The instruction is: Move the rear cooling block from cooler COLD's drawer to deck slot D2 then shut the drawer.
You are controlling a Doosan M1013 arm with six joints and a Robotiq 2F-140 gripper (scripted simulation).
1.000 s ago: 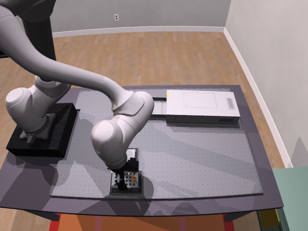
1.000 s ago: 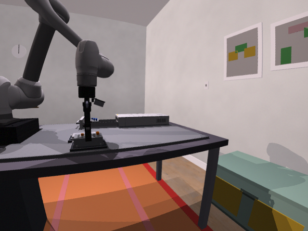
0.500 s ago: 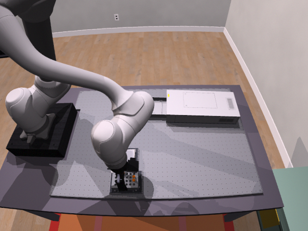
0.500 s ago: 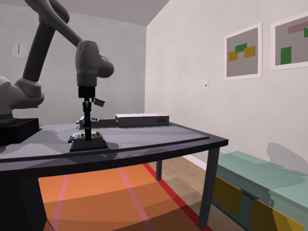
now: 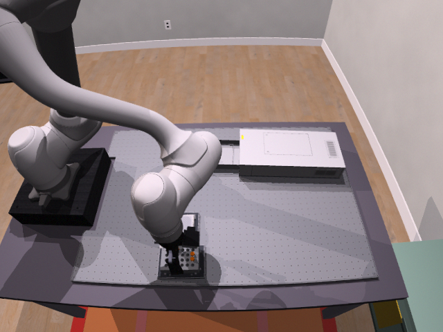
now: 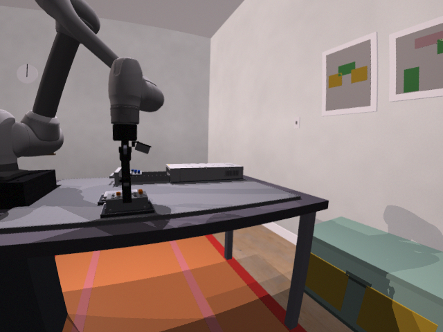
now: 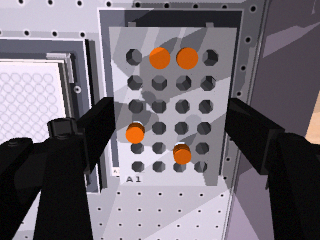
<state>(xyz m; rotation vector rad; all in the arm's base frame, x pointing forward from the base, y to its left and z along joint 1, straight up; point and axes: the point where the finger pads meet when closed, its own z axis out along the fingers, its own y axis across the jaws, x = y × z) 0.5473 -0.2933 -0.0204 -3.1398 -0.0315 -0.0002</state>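
The cooling block lies 3 cm below my hand. Round my hand: drawer: 48 cm to the left, 7 cm ahead, 2 cm below; deck slot D2: 6 cm below; cooler COLD: 47 cm to the left, 25 cm ahead, 2 cm below.
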